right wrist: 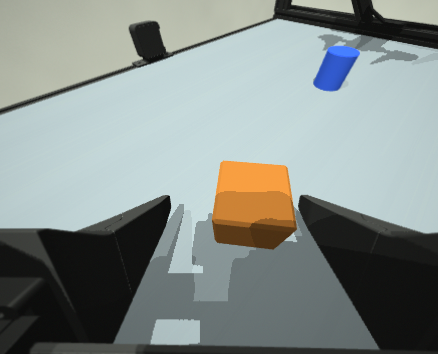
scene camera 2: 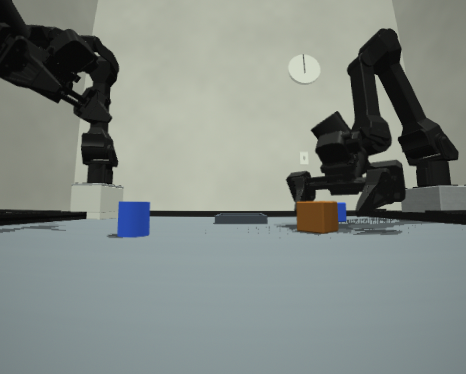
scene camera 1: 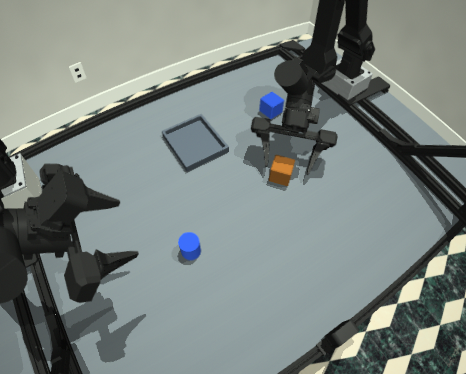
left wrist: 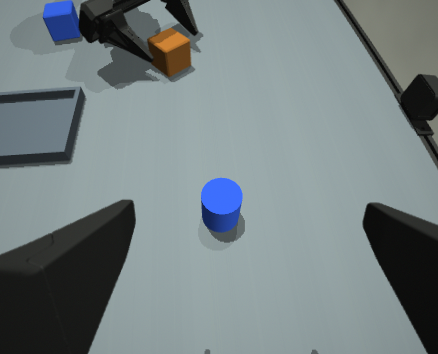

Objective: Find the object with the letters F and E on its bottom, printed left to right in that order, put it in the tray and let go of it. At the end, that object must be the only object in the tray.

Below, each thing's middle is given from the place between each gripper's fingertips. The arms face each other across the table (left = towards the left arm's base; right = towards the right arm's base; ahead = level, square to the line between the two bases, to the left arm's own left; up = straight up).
My left hand is 260 mm short of the grey tray (scene camera 1: 195, 142), 190 mm to the left of it and 170 mm above it. From my left hand the other things lie so: orange cube (scene camera 2: 321, 217): 90 mm ahead, 330 mm to the right, 160 mm below.
The orange cube lies 10 mm to the left of my right hand and 10 mm ahead of it. Also, from my right hand: grey tray 180 mm ahead, 150 mm to the left, 20 mm below.
